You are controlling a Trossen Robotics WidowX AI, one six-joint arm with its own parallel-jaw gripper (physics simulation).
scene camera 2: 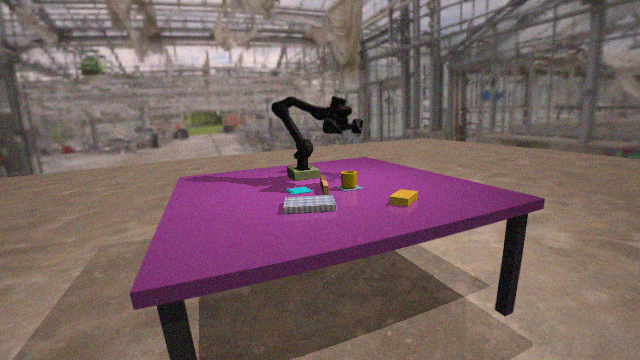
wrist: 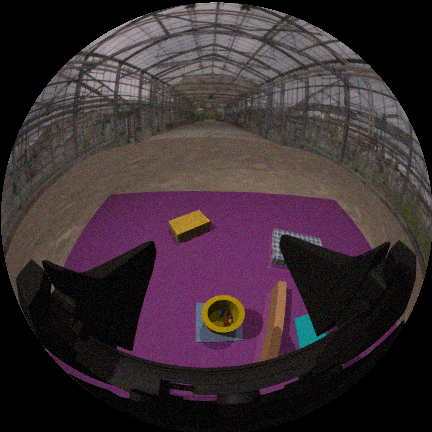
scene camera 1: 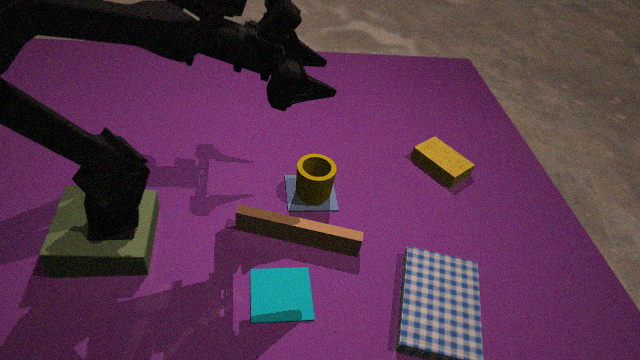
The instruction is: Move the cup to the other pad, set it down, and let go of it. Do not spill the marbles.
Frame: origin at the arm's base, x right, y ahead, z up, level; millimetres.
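Seen in the pictures: gripper, fingertip midpoint: (scene camera 2: 351, 132) (wrist: 218, 245) (scene camera 1: 330, 77); arm's base, link origin: (scene camera 2: 302, 168) (scene camera 1: 113, 223).
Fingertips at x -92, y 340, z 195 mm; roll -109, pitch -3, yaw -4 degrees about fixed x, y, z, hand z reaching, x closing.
Pixels of each thing's top centre, then the offset from my fingertips to it. "spot": a spot on its surface instead.
- yellow cup, top centre: (wrist: 223, 312) (scene camera 1: 316, 166) (scene camera 2: 348, 172) dx +16, dy -5, dz -172 mm
- blue-grey pad, top centre: (scene camera 1: 311, 192) (wrist: 218, 321) (scene camera 2: 349, 187) dx +12, dy -7, dz -241 mm
- cyan pad, top centre: (scene camera 1: 281, 293) (wrist: 312, 328) (scene camera 2: 298, 190) dx +221, dy -95, dz -241 mm
- wooden bar, surface spot: (scene camera 1: 298, 230) (wrist: 280, 326) spot: dx +126, dy -54, dz -210 mm
- yellow sponge, top centre: (scene camera 1: 444, 155) (wrist: 188, 220) (scene camera 2: 403, 193) dx -39, dy +283, dz -214 mm
- blue-and-white checkered block, top centre: (scene camera 1: 442, 299) (wrist: 301, 246) (scene camera 2: 309, 200) dx +278, dy +144, dz -219 mm
A yellow cup (scene camera 1: 315, 190) (scene camera 2: 348, 180) (wrist: 205, 321) stands upright on a blue-grey pad (scene camera 1: 291, 200) (scene camera 2: 358, 188) (wrist: 200, 335). Several coloured marbles (wrist: 227, 320) lie inside the cup in the wrist view. A cyan pad (scene camera 1: 281, 292) (scene camera 2: 299, 190) (wrist: 305, 332) lies bare on the table, partly hidden behind a finger in the wrist view. My gripper (scene camera 1: 331, 77) (wrist: 218, 245) is open and empty. It is high above the table and apart from the cup, with the fingers spread wide; in the second scene view it shows small, above the cup.
A wooden bar (scene camera 1: 298, 230) (scene camera 2: 324, 185) (wrist: 276, 320) lies between the two pads. A yellow sponge (scene camera 1: 442, 161) (scene camera 2: 403, 197) (wrist: 189, 226) lies beyond the cup. A blue-and-white checkered block (scene camera 1: 441, 302) (scene camera 2: 309, 204) (wrist: 276, 245) lies beyond the cyan pad.
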